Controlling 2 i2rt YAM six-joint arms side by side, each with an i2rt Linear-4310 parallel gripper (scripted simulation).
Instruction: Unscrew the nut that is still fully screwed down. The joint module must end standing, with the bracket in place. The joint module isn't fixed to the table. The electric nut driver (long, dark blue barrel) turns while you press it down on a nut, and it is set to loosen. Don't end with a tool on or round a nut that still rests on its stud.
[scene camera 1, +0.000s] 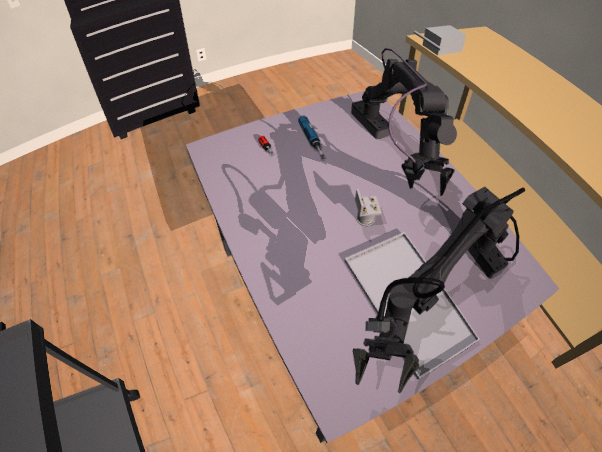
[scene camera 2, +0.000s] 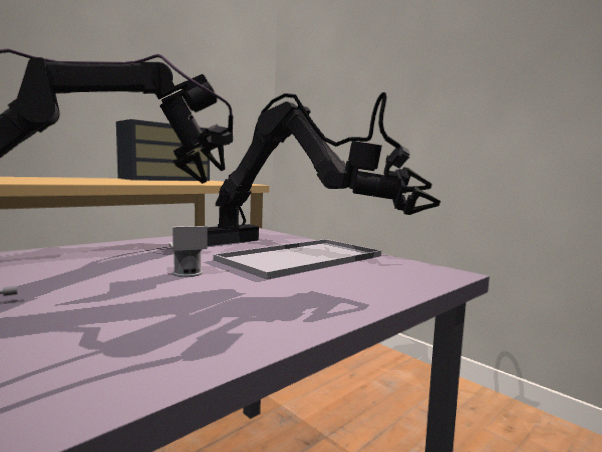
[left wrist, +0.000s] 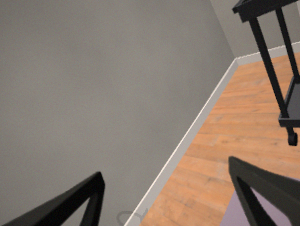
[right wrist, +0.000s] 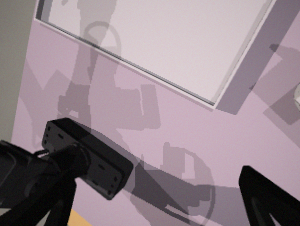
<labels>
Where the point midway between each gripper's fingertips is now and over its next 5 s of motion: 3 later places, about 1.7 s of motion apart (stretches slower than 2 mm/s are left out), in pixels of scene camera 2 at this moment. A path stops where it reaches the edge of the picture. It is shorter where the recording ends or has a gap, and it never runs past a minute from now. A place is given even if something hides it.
My left gripper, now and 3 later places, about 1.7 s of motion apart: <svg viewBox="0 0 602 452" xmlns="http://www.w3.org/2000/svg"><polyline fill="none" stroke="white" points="435,194 333,198 204,189 178,195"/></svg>
My right gripper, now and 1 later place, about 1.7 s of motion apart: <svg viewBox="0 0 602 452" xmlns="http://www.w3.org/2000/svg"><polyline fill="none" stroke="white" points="214,176 140,213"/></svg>
</labels>
